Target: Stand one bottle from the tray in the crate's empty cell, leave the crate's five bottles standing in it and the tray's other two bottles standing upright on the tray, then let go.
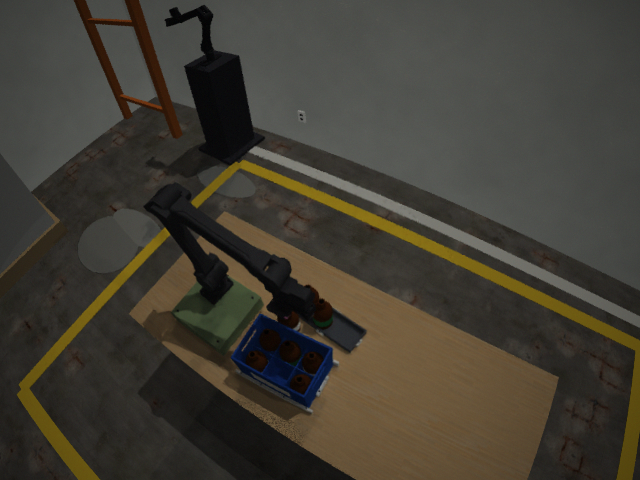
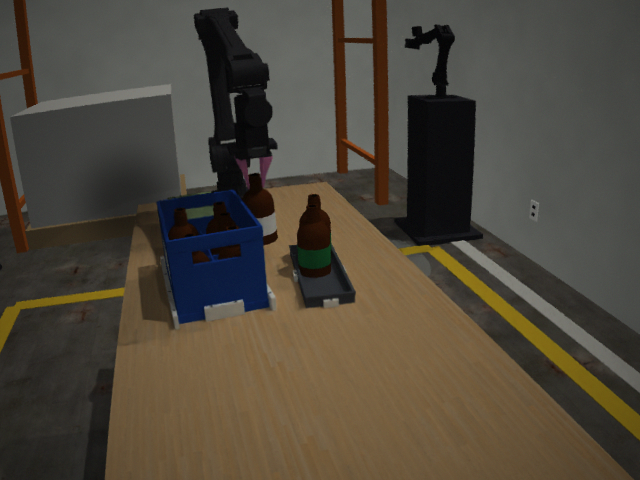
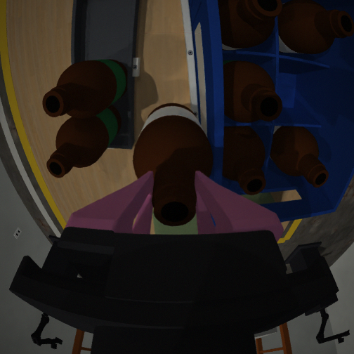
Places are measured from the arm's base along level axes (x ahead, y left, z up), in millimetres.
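Pixels of known places: gripper, fingertip midpoint: [image 1: 288, 313] [image 2: 255, 187]; arm's base, link origin: [image 1: 216, 288].
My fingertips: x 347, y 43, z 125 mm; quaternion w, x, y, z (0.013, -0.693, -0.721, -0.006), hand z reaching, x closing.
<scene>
Ahead of a thing's pixels: the offset from my fingertips to its top centre. "spot": to the spot under its first point. Level surfaces: height alone.
My gripper [image 2: 255, 184] [image 3: 173, 178] is shut on the neck of a brown bottle with a white label @(9 mm back, 2 mm left, 28 mm up) [image 1: 289, 321] [image 2: 260, 209] [image 3: 172, 145]. This bottle is near upright, slightly tilted, outside the blue crate @(59 mm ahead, 119 mm right, 25 mm down) [image 2: 217, 289] [image 3: 215, 75], on its tray side; its height above the table is unclear. The crate holds five brown bottles, such as one at a corner @(spot: 162 mm ahead, 158 mm right, 39 mm down) [image 1: 299, 382]; its empty cell @(spot: 38 mm ahead, 136 mm right, 192 mm down) [image 1: 279, 369] [image 3: 299, 95] is the middle one of the row away from the tray. Two green-labelled bottles, one @(48 mm ahead, 116 mm left, 40 mm down) [image 1: 323, 312] [image 2: 313, 253] [image 3: 87, 87] and another [image 1: 310, 293] [image 3: 82, 140], stand upright on the dark tray @(spot: 142 mm ahead, 115 mm left, 195 mm down) [image 1: 343, 333] [image 2: 330, 286] [image 3: 105, 30].
White brackets @(spot: 206 mm ahead, 98 mm right, 182 mm down) [image 2: 224, 310] sit around the crate's base on the wooden table @(200 mm down) [image 1: 423, 387] [image 2: 336, 392]. The green arm base [image 1: 219, 315] is beside the crate's end. The crate's raised walls and dividers surround the cells. A black pedestal [image 1: 219, 103] [image 2: 440, 165] with another arm stands off the table.
</scene>
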